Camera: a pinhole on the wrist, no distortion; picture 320 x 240 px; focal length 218.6 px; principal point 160.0 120.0 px. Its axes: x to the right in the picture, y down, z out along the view. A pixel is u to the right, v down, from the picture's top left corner.
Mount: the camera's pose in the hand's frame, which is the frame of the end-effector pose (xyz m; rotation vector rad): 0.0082 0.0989 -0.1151 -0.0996 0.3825 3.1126
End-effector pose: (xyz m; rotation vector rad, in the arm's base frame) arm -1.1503 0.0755 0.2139 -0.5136 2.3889 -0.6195
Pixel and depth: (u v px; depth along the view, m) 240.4 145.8 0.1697
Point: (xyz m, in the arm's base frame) -1.0951 0.1904 0.1435
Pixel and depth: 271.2 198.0 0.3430
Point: -0.8727 0.1480 0.1012
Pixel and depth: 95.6 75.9 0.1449
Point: -1.2017 0.1809 0.0920
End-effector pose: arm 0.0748 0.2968 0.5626 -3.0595 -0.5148 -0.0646
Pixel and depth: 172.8 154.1 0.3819
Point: 0.0913 0.1702 0.2894
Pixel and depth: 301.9 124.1 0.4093
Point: -0.1207 0.0376 0.2776
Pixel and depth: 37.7 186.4 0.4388
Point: 0.3240 0.3135 0.2139
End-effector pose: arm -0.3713 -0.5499 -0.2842 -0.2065 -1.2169 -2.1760
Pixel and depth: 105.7 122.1 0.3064
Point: -0.3519 -0.4911 -0.0303
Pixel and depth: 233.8 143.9 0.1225
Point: -0.2714 -0.5716 -0.2168
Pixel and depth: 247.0 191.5 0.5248
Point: -0.2188 -0.1248 -0.1046
